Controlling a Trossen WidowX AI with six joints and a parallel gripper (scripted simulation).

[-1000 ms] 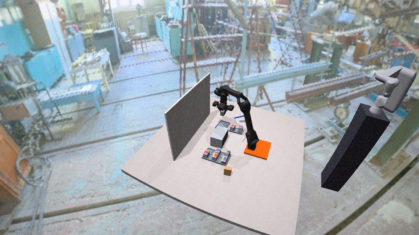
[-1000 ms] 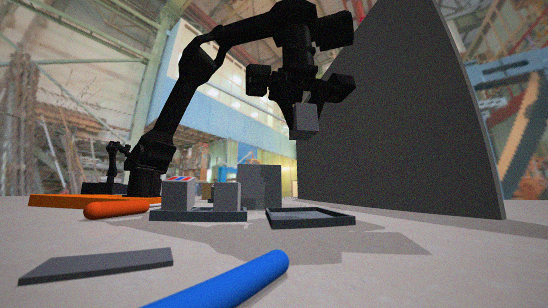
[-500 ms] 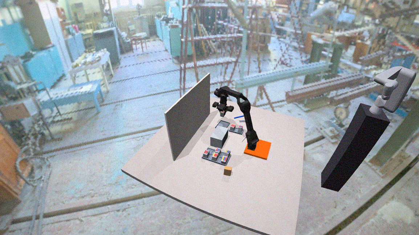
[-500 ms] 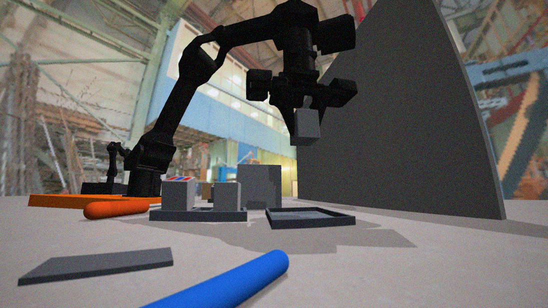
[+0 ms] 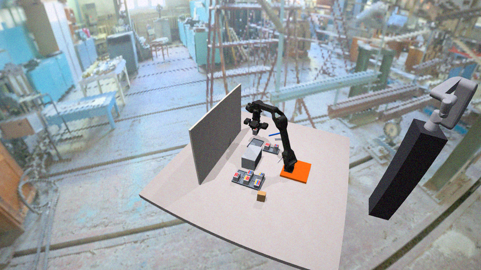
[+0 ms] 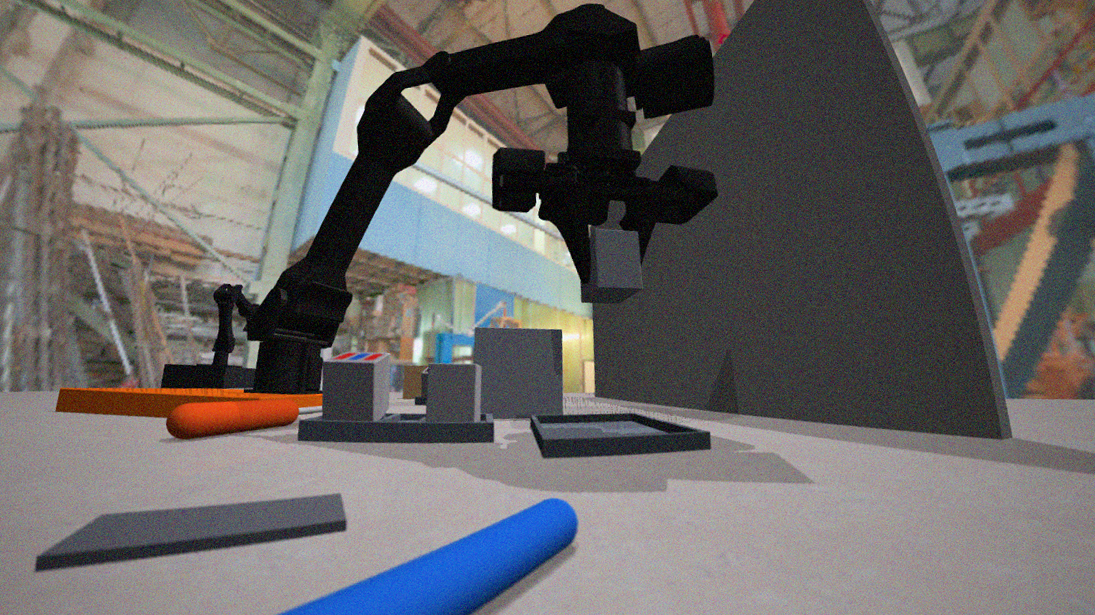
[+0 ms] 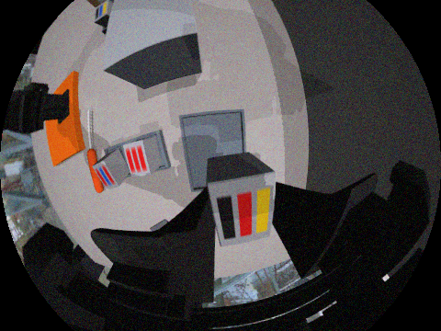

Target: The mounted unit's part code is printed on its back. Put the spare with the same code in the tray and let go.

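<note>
My gripper tip is 110 mm above the dark tray and 10 mm past it. Also, from my gripper tip: rack 150 mm behind, 110 mm below, 20 mm to the left; then grey spare block 20 mm above; then mounted unit 220 mm to the left, 60 mm below, 60 mm behind.
</note>
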